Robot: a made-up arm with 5 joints. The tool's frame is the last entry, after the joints. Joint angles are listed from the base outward.
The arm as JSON. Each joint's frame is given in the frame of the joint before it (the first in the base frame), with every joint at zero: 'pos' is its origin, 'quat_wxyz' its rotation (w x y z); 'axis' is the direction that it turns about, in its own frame. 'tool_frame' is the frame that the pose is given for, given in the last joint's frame.
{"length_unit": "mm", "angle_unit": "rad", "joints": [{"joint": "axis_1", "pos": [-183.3, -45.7, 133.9], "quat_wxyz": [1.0, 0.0, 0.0, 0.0], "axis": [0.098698, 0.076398, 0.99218]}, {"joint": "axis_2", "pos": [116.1, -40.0, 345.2], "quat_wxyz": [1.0, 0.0, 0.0, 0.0], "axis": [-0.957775, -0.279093, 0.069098]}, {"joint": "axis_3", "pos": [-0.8, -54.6, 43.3], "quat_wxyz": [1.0, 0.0, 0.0, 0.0], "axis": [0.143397, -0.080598, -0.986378]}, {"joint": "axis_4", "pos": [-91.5, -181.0, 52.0], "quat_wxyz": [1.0, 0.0, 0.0, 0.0], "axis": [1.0, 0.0, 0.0]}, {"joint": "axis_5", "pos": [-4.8, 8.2, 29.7], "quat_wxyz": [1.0, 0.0, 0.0, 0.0], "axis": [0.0, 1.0, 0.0]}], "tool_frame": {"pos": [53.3, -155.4, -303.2], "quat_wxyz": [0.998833, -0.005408, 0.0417, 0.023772]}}
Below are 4 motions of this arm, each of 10 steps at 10 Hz.
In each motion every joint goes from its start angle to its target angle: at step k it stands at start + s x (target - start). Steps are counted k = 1, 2, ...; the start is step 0. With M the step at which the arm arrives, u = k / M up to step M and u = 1 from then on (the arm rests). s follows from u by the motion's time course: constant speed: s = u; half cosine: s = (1 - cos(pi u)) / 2; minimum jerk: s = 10 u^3 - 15 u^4 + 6 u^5.
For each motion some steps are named. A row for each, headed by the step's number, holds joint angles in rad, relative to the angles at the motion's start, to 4 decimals.
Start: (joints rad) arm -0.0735 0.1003 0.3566 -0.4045 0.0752
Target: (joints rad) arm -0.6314 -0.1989 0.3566 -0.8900 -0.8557
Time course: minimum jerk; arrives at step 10
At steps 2, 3, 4, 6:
2: -0.0323 -0.0173 0.0000 -0.0281 -0.0539
3: -0.0910 -0.0488 0.0000 -0.0792 -0.1518
4: -0.1771 -0.0950 0.0000 -0.1541 -0.2955
6: -0.3808 -0.2042 0.0000 -0.3314 -0.6354

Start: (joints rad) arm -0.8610 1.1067 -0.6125 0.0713 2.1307
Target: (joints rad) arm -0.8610 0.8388 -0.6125 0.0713 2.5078
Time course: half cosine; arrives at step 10
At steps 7, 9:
7: 0.0000 -0.2127 0.0000 0.0000 0.2994
9: 0.0000 -0.2613 0.0000 0.0000 0.3679

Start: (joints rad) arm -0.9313 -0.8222 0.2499 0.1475 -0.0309
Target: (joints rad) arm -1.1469 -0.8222 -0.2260 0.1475 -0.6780
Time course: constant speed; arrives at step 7
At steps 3, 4, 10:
3: -0.0924 0.0000 -0.2040 0.0000 -0.2773
4: -0.1232 0.0000 -0.2719 0.0000 -0.3698
10: -0.2156 0.0000 -0.4759 0.0000 -0.6471

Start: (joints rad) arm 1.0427 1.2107 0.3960 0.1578 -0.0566
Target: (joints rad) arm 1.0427 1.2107 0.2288 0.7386 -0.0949
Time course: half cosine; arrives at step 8
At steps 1, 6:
1: 0.0000 0.0000 -0.0064 0.0221 -0.0015
6: 0.0000 0.0000 -0.1427 0.4957 -0.0327

